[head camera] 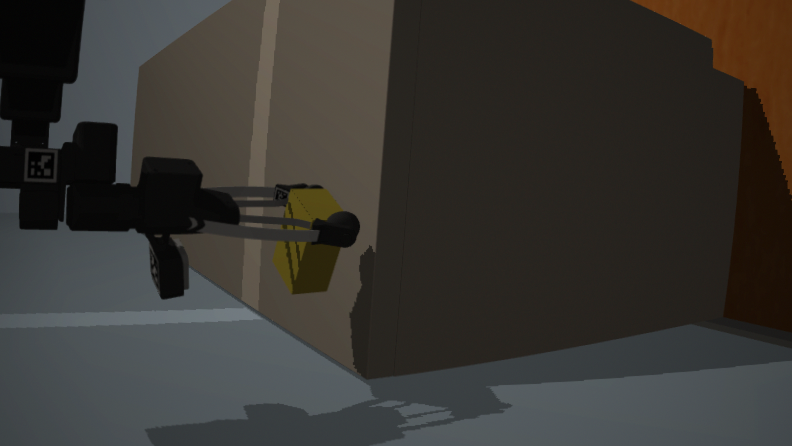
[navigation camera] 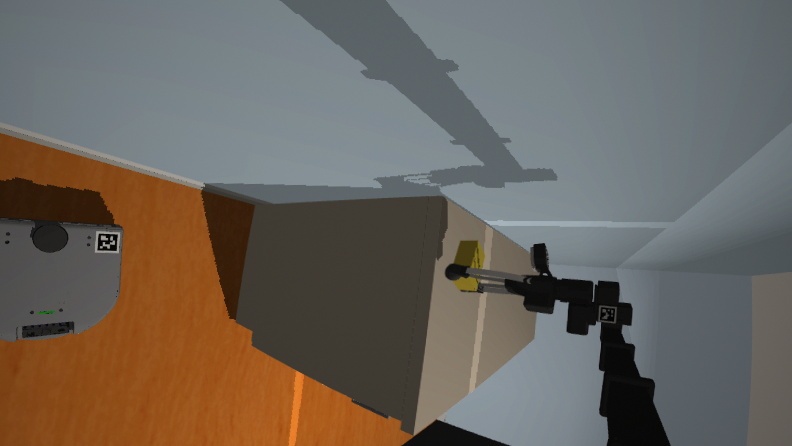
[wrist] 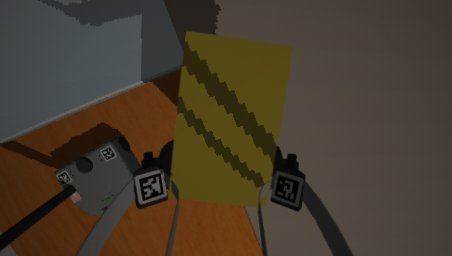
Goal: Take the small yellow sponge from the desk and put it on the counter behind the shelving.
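Where they show: gripper, between the fingertips: (head camera: 341,214) (navigation camera: 452,277); robot's base, origin of its link: (navigation camera: 51,236).
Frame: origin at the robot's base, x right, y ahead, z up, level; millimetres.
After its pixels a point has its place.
The small yellow sponge (head camera: 317,271) {z 986, x 666, y 41 mm} (navigation camera: 469,252) {z 997, x 664, y 39 mm} (wrist: 235,75) is held between the two fingertips of my gripper (head camera: 319,210) {z 960, x 661, y -22 mm} (navigation camera: 468,280) (wrist: 219,157) {z 960, x 661, y -22 mm}, which is shut on it. The sponge sticks out past the fingertips in the wrist view. Gripper and sponge are over the light beige top of the counter (head camera: 326,110) {z 910, x 798, y -170 mm} (navigation camera: 451,343) {z 910, x 797, y -228 mm} (wrist: 375,100), near its edge with the dark side face. How large the gap below the sponge is, I cannot tell. The desk and the shelving cannot be made out.
A blue-grey wall (head camera: 110,371) {z 1196, x 831, y 173 mm} (navigation camera: 221,99) {z 792, x 180, y 253 mm} (wrist: 65,65) runs along the counter. My base (navigation camera: 60,277) {z 160, x 26, y -100 mm} (wrist: 100,182) stands on the orange wood floor (navigation camera: 166,360) {z 0, x 345, y -446 mm} (wrist: 115,107). My dark arm (navigation camera: 629,393) {z 1295, x 367, y -87 mm} reaches in from the lower right of the navigation view.
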